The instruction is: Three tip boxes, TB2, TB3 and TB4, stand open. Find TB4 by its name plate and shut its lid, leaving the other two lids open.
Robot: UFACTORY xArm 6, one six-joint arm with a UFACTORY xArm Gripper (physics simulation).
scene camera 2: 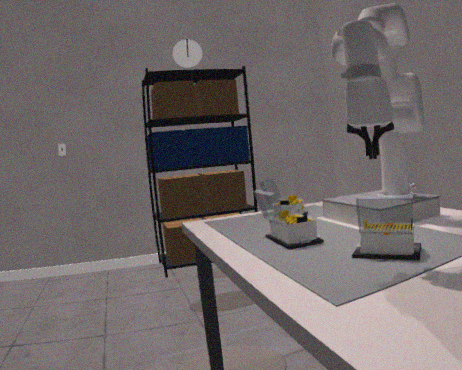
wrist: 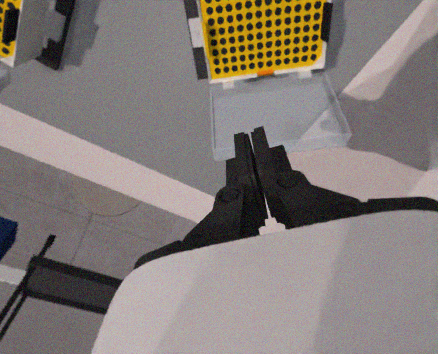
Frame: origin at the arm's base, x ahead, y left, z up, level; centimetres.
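Seen in the pictures: gripper, fingertip midpoint: (scene camera 2: pixel 373 159) (wrist: pixel 255 152).
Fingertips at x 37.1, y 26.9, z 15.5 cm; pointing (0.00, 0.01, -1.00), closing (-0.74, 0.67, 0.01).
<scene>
Offsets run from my fingertips to a thing's top centre. "spot": to the spot under its first point. Level surfaces: height alone.
TB4 (scene camera 2: pixel 387 245) (wrist: pixel 265 37), a white box with a yellow tip rack, stands at the right in the scene view and top centre in the wrist view. Its name plate does not show. Its clear lid @(spot: dz -10.2, dx +2.0, dy +5.3 cm) (scene camera 2: pixel 385 209) (wrist: pixel 272 107) is open, raised on its hinge side. My gripper (scene camera 2: pixel 372 156) (wrist: pixel 255 152) is shut and empty, above the box in the scene view and over the open lid in the wrist view. Two more boxes @(spot: dz -17.9, dx +9.4, dy -20.4 cm) (scene camera 2: pixel 294 231) @(spot: dz -17.1, dx -8.9, dy -48.0 cm) (scene camera 2: pixel 298 206) stand at the left, one behind the other, with clear lids @(spot: dz -7.7, dx +15.0, dy -23.4 cm) (scene camera 2: pixel 267 194) standing open; their plates are unreadable.
Part of another box @(spot: dz -19.1, dx +8.4, dy -20.4 cm) (wrist: pixel 35 37) shows at the wrist view's upper left. The boxes stand on a grey mat @(dz -21.9 cm) (scene camera 2: pixel 330 280) on the white table @(dz -22.2 cm) (scene camera 2: pixel 295 295). The arm's base block (scene camera 2: pixel 340 207) is behind TB4. A shelf rack (scene camera 2: pixel 195 120) stands beyond the table.
</scene>
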